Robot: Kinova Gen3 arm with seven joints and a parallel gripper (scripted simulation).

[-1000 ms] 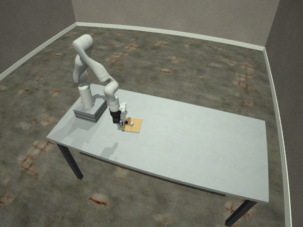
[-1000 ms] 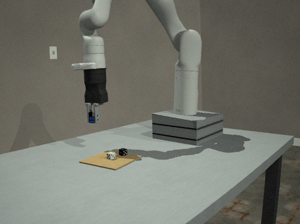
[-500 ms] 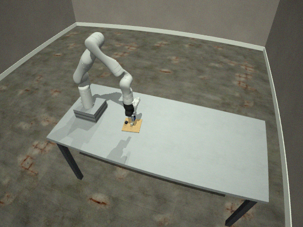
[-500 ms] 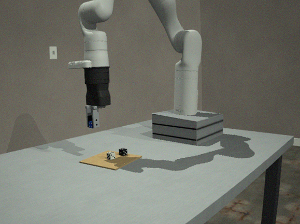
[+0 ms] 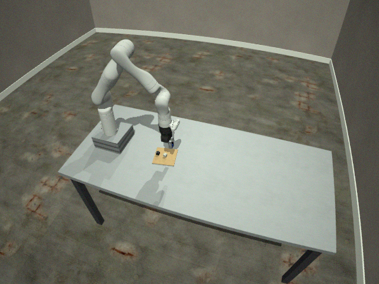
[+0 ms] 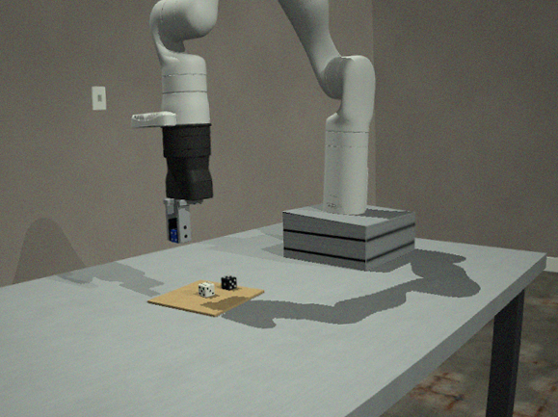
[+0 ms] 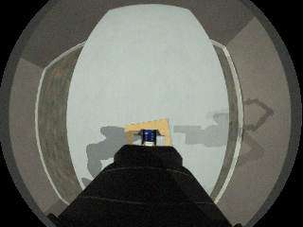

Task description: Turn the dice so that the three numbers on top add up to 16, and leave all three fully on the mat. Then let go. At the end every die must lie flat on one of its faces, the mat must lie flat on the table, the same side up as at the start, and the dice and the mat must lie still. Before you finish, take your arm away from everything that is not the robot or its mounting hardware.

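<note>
My gripper is now 50 mm past the white die and 110 mm above it. From my hand the other things lie so: tan mat (50 mm behind, 120 mm below); blue die (10 mm below); black die (100 mm behind, 10 mm to the left, 110 mm below).
</note>
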